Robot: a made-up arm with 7 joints.
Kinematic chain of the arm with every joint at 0, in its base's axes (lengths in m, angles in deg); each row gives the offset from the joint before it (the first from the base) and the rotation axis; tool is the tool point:
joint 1: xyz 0 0 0.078 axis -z
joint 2: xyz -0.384 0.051 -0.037 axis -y
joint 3: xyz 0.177 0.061 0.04 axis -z
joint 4: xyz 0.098 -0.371 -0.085 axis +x
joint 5: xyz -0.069 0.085 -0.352 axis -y
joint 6: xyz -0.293 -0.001 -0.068 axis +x
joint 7: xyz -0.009 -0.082 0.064 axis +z
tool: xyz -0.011 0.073 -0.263
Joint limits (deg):
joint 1: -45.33..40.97
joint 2: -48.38..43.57
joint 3: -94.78..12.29
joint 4: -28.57..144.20
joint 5: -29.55..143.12
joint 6: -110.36..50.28
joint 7: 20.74..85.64
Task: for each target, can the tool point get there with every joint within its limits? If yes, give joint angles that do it. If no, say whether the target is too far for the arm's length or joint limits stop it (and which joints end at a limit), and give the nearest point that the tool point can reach.
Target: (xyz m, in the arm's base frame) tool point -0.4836 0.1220 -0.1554
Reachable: yes | joints -6.32 28.48 -53.27 92.85 50.79 -76.35 58.19
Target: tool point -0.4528 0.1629 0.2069
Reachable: yes | joints 13.72 -29.90 -61.55 110.66 26.01 -54.57 33.77
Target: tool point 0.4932 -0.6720 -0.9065
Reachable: no: joint limits stop it (at a limit: joint 1, joint 4, joint 7) | nearest point 0.3415 -0.5698 -0.7792 | short by 0.223 m
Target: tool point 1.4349 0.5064 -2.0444
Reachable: no: too far | nearest point 0.4115 0.2413 -0.9444 | short by 1.526 m
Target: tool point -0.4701 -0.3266 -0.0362
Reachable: yes | joints -25.14 -31.34 -71.17 90.05 16.82 -57.90 62.18
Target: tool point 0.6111 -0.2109 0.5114
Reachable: no: joint limits stop it (at a limit: joint 2, joint 4, joint 5, joint 7) | nearest point 0.5920 -0.2043 0.4358 | short by 0.078 m
